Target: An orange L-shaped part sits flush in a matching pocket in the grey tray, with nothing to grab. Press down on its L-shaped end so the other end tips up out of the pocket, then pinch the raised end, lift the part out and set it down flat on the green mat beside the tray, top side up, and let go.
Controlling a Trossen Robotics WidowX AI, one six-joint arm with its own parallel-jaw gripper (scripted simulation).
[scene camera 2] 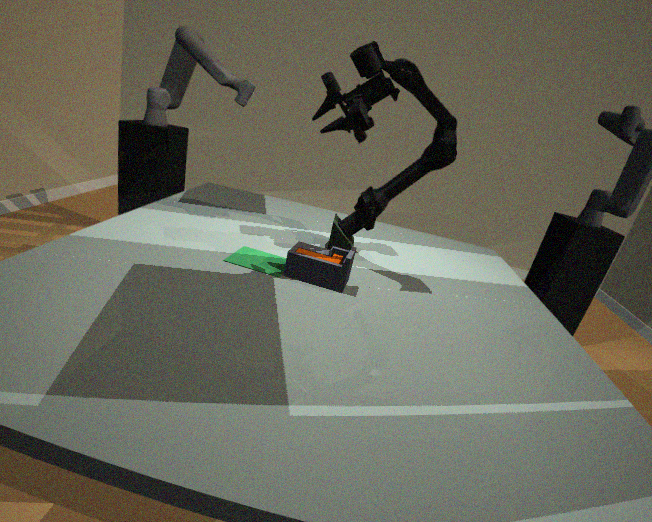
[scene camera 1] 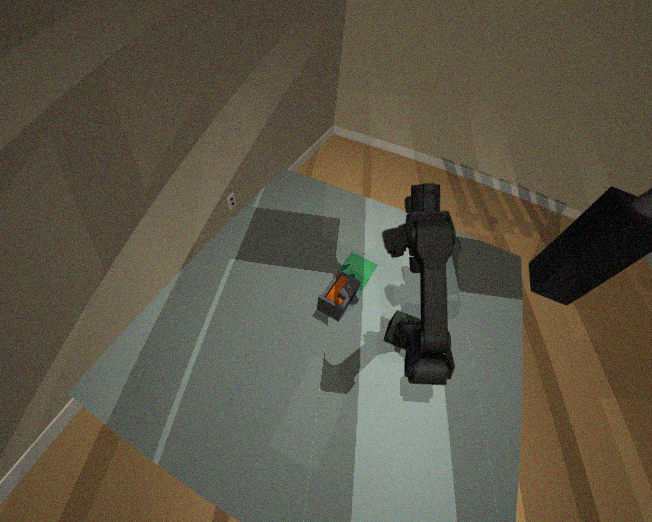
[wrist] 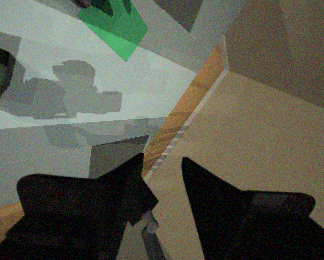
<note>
I see my gripper and a green mat.
My gripper shows as well in scene camera 1 and in the wrist view.
</note>
